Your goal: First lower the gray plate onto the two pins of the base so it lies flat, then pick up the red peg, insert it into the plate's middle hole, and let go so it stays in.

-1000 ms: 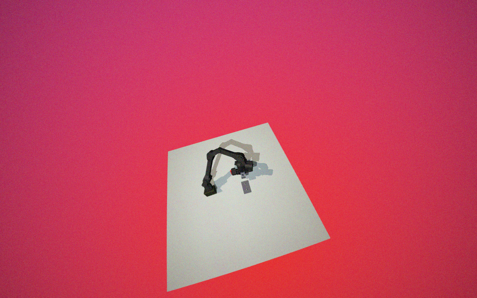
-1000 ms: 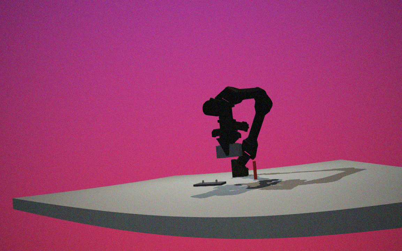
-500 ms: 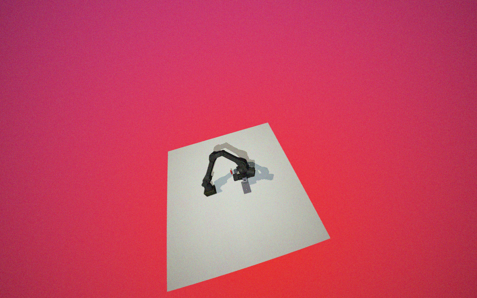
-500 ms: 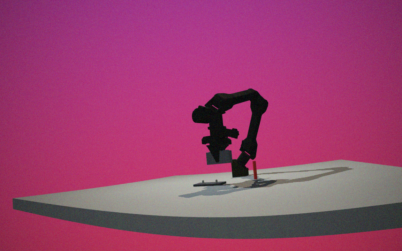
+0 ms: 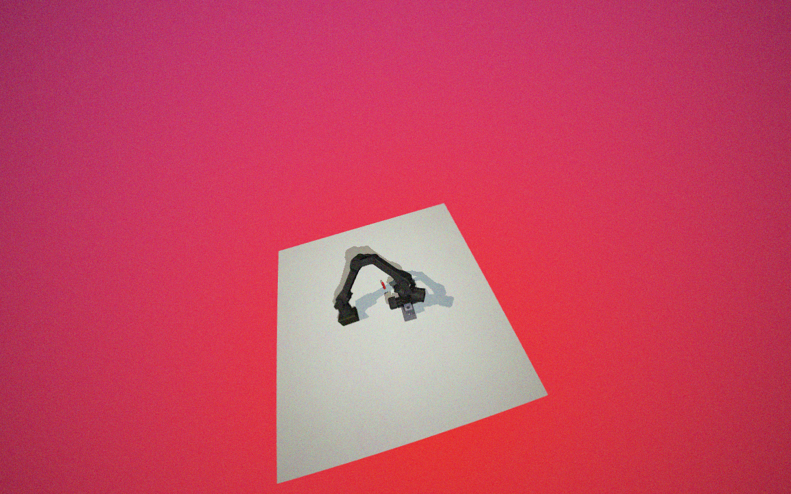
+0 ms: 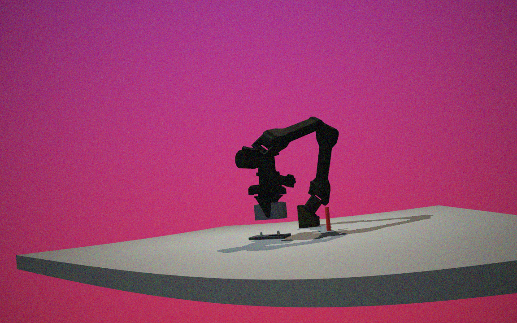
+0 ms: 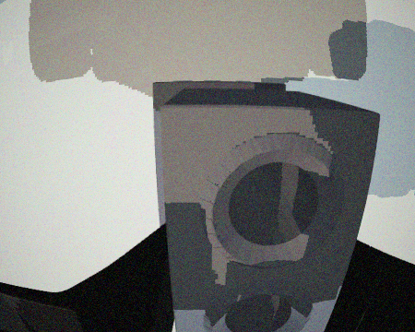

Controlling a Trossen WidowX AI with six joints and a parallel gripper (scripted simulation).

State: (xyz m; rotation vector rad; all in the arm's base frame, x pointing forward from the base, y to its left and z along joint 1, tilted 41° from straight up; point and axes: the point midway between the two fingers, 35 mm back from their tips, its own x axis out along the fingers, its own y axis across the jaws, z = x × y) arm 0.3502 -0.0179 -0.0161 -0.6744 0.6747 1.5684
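Now: the dark flat base 1 cm to the right of my gripper tip and 6 cm below it. From my gripper tip the other things lie so: red peg: 11 cm behind, 16 cm to the left, 3 cm below; then plate: 3 cm above.
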